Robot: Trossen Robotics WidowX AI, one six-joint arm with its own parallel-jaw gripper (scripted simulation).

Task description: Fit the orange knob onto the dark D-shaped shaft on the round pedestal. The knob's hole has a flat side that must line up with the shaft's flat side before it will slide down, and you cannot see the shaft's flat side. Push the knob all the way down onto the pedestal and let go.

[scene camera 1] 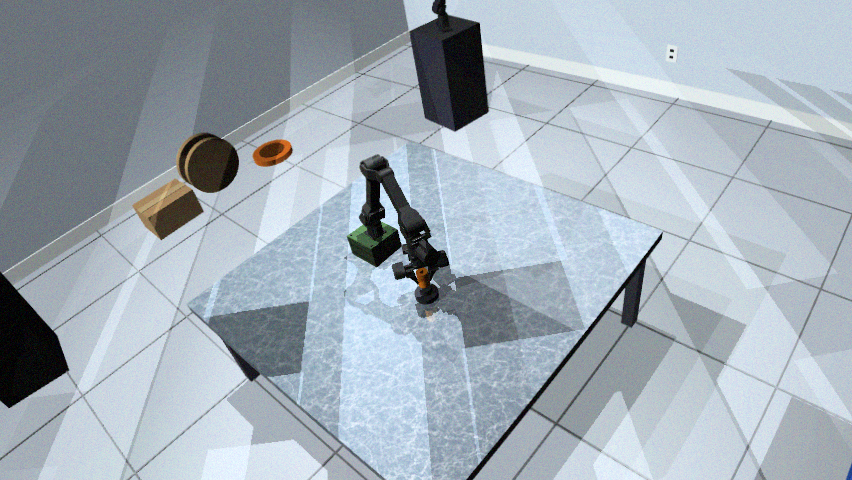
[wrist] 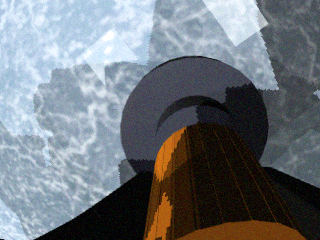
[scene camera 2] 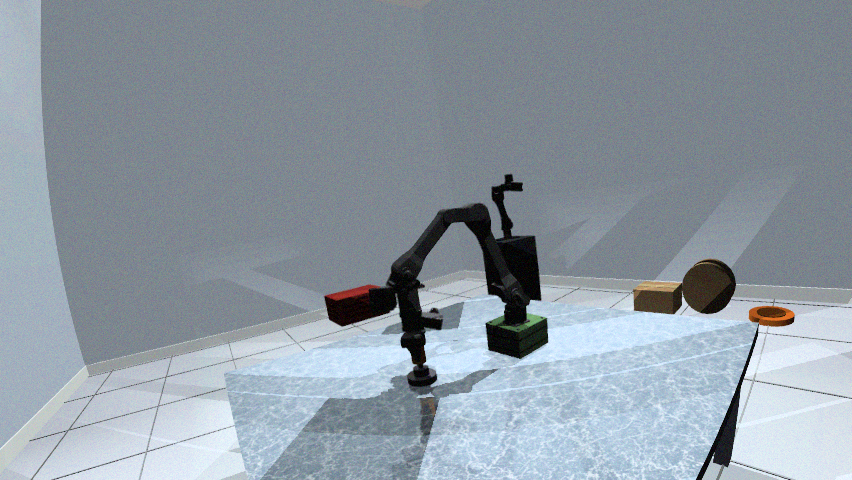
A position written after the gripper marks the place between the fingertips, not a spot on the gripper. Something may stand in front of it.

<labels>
gripper: scene camera 1 424,281; wrist 206,181; scene camera 2 418,358
</labels>
